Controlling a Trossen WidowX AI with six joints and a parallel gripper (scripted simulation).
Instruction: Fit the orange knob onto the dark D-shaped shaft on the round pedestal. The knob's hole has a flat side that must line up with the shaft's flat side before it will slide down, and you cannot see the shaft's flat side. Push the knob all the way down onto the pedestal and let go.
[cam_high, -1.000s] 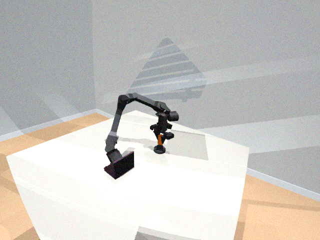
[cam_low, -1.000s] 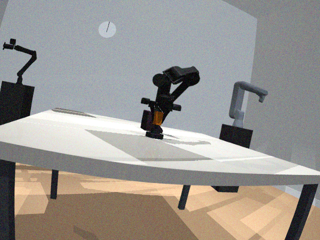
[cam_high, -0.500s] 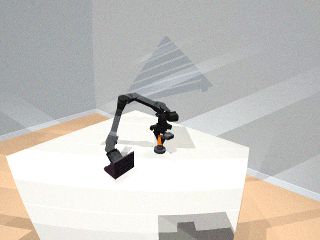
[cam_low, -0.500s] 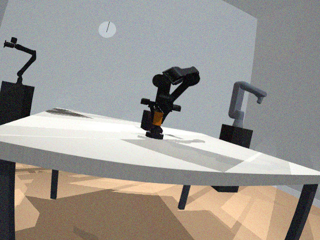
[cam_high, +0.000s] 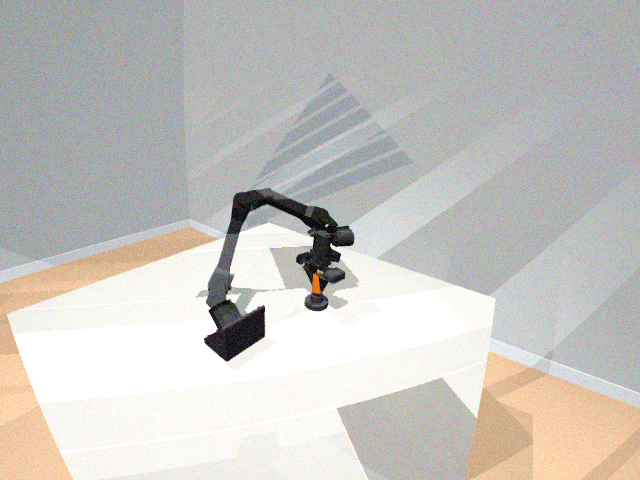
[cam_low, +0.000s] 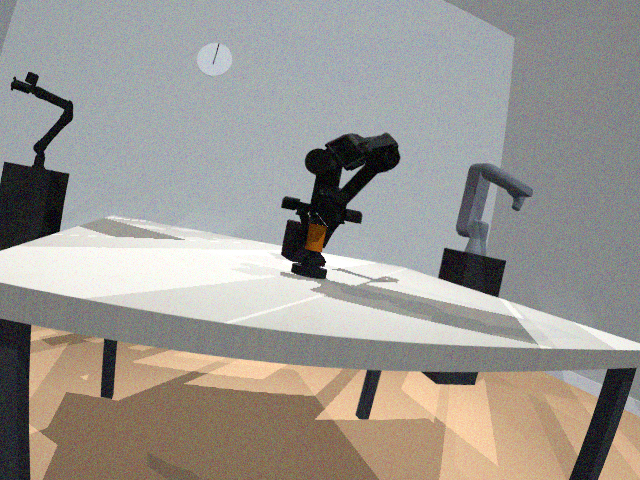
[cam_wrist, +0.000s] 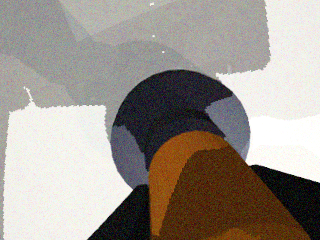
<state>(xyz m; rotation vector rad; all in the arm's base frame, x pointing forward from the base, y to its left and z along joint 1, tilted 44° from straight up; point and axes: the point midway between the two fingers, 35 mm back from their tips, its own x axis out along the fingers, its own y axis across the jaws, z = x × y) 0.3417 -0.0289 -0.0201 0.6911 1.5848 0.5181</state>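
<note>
Right now my gripper tip is 20 mm below the orange knob. The rest, counted from my gripper tip: round dark pedestal (40 mm below).
</note>
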